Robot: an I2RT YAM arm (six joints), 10 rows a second.
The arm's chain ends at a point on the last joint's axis. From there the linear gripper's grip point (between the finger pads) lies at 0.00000 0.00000 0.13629 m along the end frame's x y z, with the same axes.
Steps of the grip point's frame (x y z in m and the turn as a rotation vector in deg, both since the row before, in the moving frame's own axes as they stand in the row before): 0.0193, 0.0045, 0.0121, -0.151, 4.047, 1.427; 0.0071, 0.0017, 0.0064, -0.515, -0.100, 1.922; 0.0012, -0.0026, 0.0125, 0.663, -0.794, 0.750; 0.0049, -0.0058, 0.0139, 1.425, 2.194, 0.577
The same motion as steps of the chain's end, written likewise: 0.0097, 0.0040, 0.0124, -0.151, 4.047, 1.427; 0.0074, 0.0005, 0.0064, -0.515, -0.100, 1.922; 0.0031, -0.0010, 0.0125, 0.663, -0.794, 0.750; -0.0003, -0.0024, 0.0140, 1.425, 2.194, 0.577
